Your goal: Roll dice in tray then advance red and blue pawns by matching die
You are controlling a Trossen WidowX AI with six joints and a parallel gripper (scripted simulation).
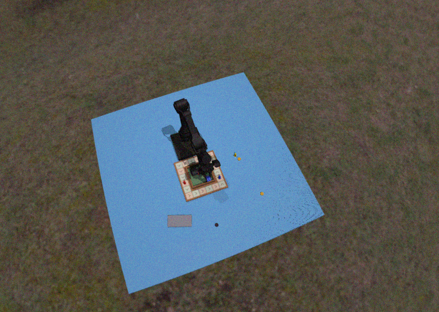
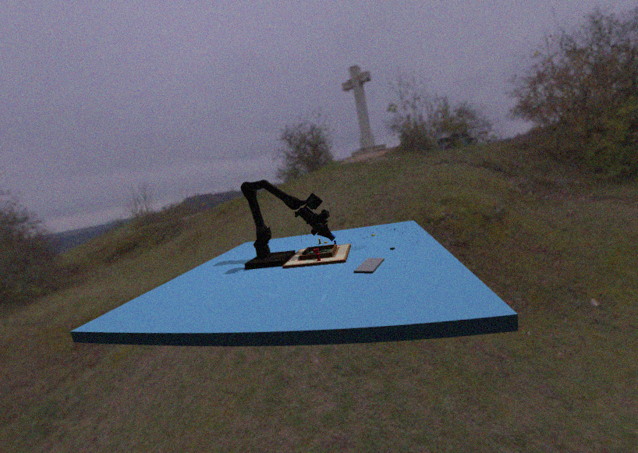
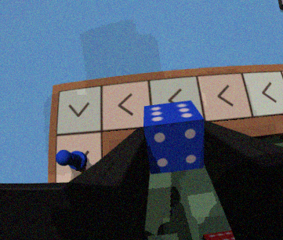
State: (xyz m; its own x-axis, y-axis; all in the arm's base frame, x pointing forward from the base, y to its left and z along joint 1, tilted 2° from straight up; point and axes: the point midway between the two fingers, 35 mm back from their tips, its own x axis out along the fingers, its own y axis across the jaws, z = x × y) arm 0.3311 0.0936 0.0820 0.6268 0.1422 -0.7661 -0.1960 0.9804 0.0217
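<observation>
Right now my gripper tip is 2 cm past the red pawn, 16 cm to the left of it and 5 cm above it. The rest, counted from my gripper tip: blue pawn: 2 cm behind, 8 cm to the left, 5 cm below; small black disc: 28 cm ahead, 7 cm below; green tray: 6 cm behind, 5 cm to the right, 7 cm below.
</observation>
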